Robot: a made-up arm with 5 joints.
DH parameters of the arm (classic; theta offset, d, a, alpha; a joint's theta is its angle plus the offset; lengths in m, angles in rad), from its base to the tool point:
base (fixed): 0 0.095 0 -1.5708
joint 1: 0.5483 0 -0.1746 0
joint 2: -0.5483 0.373 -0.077 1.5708
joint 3: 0 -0.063 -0.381 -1.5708
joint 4: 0 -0.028 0.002 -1.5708
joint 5: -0.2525 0 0.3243 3.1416
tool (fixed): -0.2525 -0.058 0 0
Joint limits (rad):
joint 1: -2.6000..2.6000
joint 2: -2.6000..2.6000
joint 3: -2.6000..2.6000
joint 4: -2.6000..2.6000
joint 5: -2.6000..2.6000
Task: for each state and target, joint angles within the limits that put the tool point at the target. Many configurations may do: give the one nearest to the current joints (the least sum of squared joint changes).
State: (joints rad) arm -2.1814 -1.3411 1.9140 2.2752 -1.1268
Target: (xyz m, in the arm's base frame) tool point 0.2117 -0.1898 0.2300
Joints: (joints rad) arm -2.4406 -1.3352 1.5882 2.3913 -0.7038
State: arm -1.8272 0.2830 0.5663 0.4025 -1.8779
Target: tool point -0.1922 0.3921 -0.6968
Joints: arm -1.6449 0.3709 0.4891 0.4161 -1.6151
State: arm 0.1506 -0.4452 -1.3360 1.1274 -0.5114
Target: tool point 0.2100 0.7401 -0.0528
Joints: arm 0.3113 -0.4767 -2.0614 1.7524 -0.2783
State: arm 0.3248 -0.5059 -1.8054 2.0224 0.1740
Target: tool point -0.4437 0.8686 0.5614
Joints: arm 1.0207 0.1246 -1.1424 2.1793 0.5800
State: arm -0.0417 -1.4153 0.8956 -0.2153 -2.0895
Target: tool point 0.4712 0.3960 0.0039
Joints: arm -0.5620 -2.1605 0.4523 -0.4790 -1.7919
